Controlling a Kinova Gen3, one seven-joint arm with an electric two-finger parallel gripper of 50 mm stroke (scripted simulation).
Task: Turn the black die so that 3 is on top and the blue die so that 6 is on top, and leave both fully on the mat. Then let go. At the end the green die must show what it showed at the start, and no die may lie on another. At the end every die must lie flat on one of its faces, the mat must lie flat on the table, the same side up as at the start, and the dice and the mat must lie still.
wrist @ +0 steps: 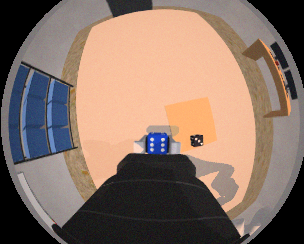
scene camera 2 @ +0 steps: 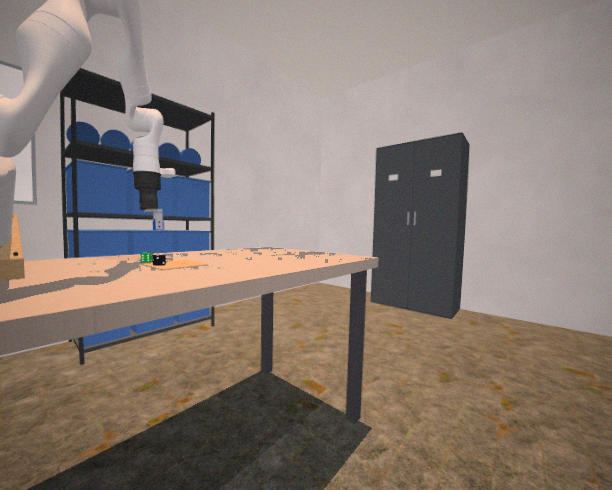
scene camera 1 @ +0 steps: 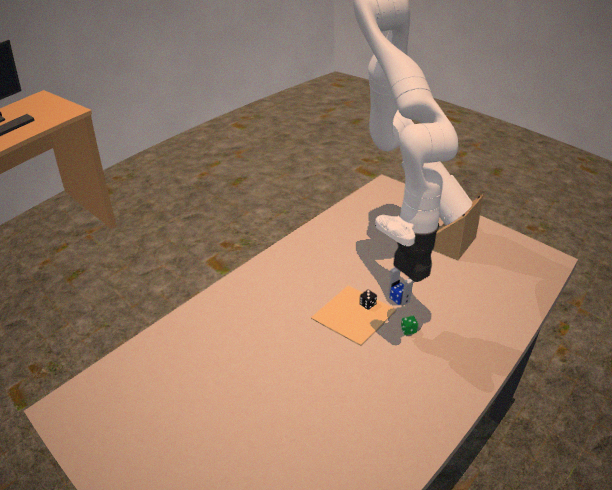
Path:
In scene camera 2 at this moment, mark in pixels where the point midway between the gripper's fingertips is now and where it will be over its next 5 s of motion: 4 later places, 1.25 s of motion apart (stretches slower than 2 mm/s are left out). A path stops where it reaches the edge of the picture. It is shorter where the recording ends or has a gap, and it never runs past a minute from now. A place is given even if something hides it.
The gripper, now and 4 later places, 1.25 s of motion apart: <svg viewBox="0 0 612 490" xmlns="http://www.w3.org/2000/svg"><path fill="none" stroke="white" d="M158 229L190 235L190 260L188 254L188 225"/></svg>

